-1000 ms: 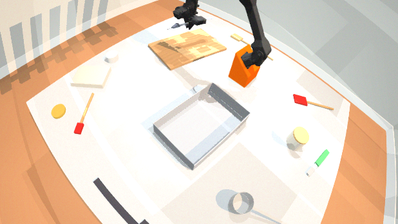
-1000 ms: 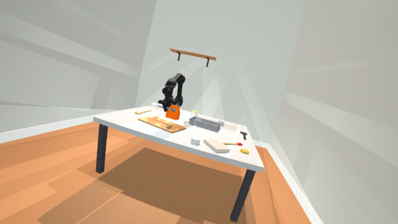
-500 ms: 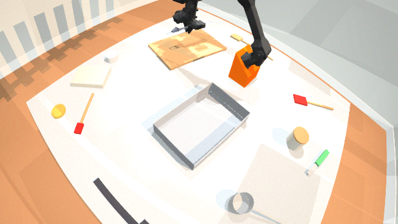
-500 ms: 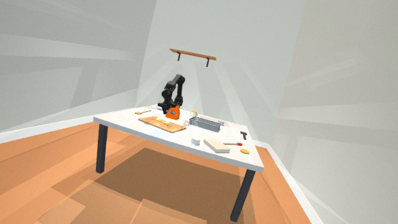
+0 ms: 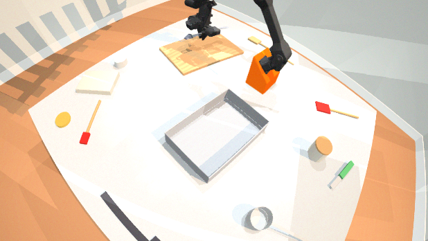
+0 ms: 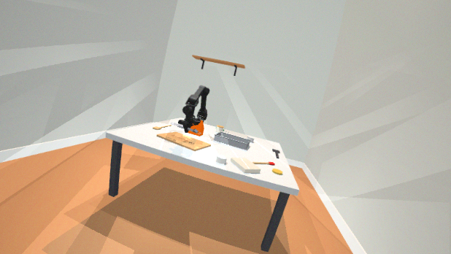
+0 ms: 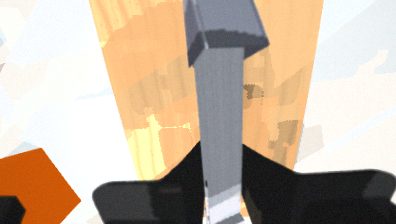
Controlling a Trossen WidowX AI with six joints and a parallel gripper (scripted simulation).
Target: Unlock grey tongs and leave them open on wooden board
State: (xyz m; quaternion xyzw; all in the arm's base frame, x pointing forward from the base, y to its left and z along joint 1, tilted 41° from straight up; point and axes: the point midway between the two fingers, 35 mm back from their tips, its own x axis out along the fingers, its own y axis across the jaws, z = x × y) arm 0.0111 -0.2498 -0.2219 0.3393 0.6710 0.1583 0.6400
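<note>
The wooden board is 1 cm behind my gripper tip and 6 cm below it. The rest, counted from my gripper tip: grey roasting tin 33 cm ahead, 36 cm to the left, 4 cm below; then white block 49 cm ahead, 19 cm to the right, 6 cm below; then tan-topped cylinder 14 cm ahead, 71 cm to the left, 4 cm below.
</note>
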